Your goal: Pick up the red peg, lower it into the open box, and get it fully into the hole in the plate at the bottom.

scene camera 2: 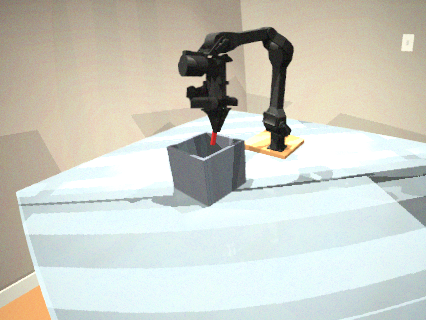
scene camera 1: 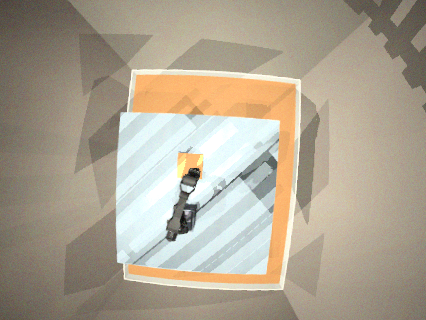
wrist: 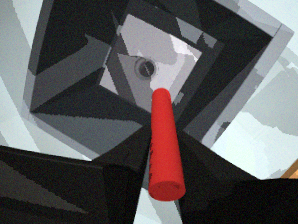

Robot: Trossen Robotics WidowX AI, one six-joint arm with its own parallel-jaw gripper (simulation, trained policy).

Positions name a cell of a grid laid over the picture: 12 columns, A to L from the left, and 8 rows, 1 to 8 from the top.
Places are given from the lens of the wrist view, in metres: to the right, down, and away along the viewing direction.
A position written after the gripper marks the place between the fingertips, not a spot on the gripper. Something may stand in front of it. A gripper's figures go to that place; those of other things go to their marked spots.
gripper (wrist: G5): 0.01, 0.01, 0.10
red peg (wrist: G7): 0.01, 0.03, 0.06
grey box (wrist: C4): -0.10, -0.02, 0.19
grey plate (wrist: F3): -0.03, -0.05, 0.20
The marked spots on the red peg and the grey plate are 0.16 m apart.
